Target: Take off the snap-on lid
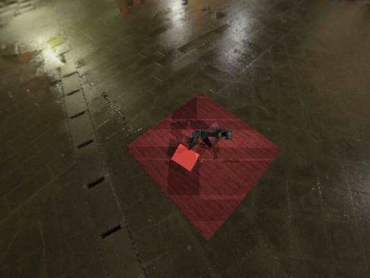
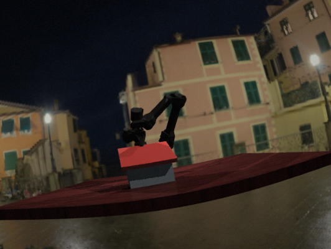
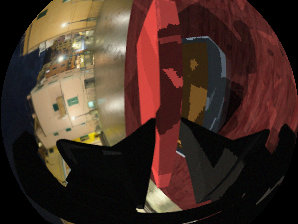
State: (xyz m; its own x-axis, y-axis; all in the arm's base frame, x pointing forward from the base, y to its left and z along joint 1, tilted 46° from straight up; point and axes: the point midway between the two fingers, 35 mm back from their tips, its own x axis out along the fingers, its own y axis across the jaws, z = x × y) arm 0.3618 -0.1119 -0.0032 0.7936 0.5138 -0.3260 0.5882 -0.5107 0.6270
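The red lid lies 7 cm ahead of my gripper tip, 1 cm to the left of it and 3 cm below it. Also, from my gripper tip: grey storage box (5 cm ahead, 1 cm to the left, 11 cm below).
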